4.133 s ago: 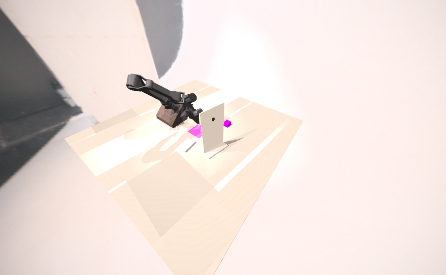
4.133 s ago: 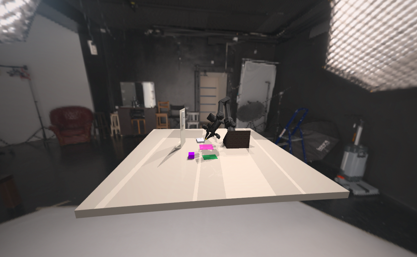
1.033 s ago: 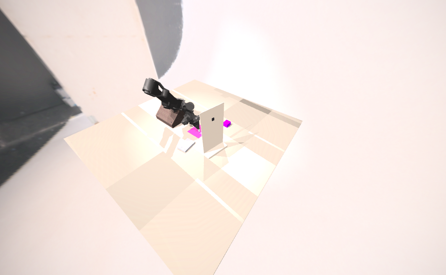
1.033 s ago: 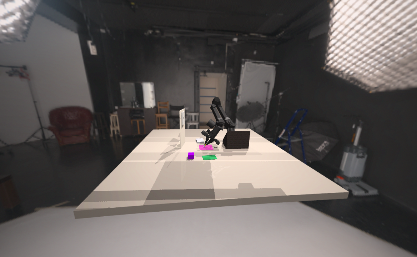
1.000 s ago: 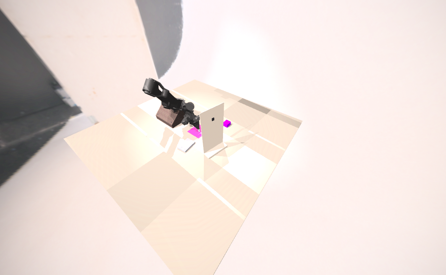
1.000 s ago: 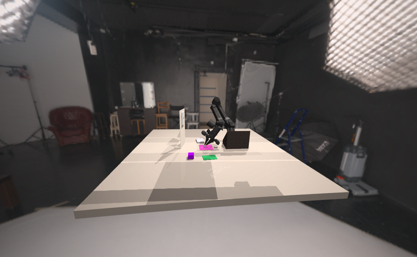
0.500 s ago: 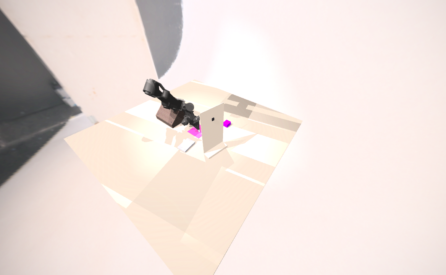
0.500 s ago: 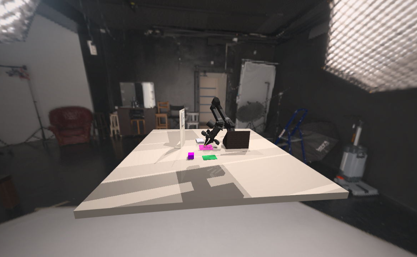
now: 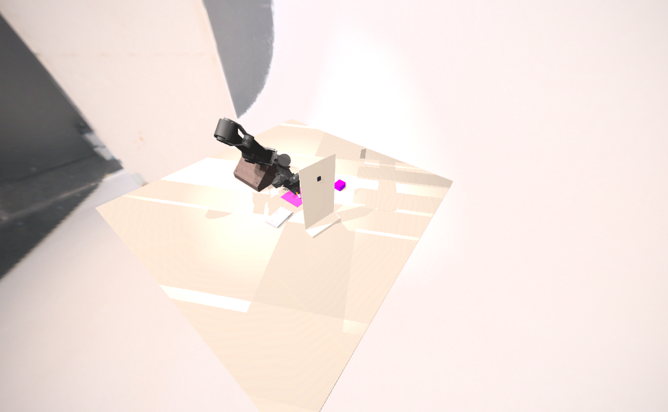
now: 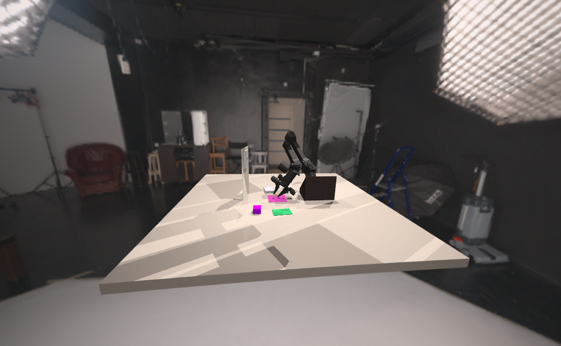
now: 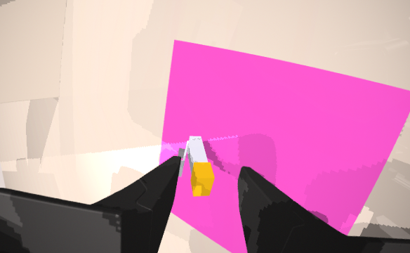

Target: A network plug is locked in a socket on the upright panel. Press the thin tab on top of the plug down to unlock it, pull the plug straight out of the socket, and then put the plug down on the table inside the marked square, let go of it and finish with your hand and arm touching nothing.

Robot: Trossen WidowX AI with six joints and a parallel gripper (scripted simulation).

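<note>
Now: gripper tip 10 mm short of the network plug. From my gripper tip the other things lie so: green patch: 40 mm behind, 210 mm to the left, 20 mm below; then magenta marked square: 10 mm behind, 20 mm below; then upright panel: 210 mm ahead, 40 mm to the right, 130 mm above.
</note>
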